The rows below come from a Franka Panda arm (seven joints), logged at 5 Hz.
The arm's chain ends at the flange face. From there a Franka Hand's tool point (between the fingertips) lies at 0.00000 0.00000 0.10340 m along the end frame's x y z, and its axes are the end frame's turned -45 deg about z.
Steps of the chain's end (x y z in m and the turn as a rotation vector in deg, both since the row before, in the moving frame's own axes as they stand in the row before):
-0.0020, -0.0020, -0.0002, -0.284, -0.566, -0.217
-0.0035, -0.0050, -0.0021, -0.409, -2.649, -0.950
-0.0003, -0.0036, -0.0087, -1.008, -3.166, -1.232
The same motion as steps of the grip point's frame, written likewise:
-0.0011, -0.0032, -0.0002, 0.199, -0.601, -0.217
-0.0029, -0.0088, -0.0022, 1.584, -2.162, -0.950
-0.0030, -0.0055, -0.0089, 1.526, -2.951, -1.232

